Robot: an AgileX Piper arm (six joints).
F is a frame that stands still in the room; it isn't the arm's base.
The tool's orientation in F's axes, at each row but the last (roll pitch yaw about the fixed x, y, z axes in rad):
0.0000, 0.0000, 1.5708
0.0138, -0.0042, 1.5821
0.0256, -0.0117, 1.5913
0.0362, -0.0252, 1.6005
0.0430, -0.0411, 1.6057
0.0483, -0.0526, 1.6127
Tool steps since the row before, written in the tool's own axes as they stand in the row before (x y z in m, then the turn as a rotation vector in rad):
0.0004, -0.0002, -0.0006, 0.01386, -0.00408, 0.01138
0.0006, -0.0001, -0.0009, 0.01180, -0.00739, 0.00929
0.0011, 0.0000, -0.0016, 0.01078, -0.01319, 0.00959
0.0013, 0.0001, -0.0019, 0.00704, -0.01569, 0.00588
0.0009, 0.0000, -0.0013, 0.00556, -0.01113, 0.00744
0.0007, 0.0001, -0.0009, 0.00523, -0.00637, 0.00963
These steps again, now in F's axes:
0.0002, 0.0004, -0.0006, 0.00408, 0.01386, 0.01138
0.0001, 0.0006, -0.0009, 0.00738, 0.01185, 0.00924
-0.0001, 0.0011, -0.0016, 0.01321, 0.01094, 0.00937
-0.0002, 0.0013, -0.0019, 0.01568, 0.00737, 0.00548
-0.0001, 0.0010, -0.0013, 0.01125, 0.00567, 0.00718
-0.0002, 0.0007, -0.0009, 0.00662, 0.00502, 0.00957

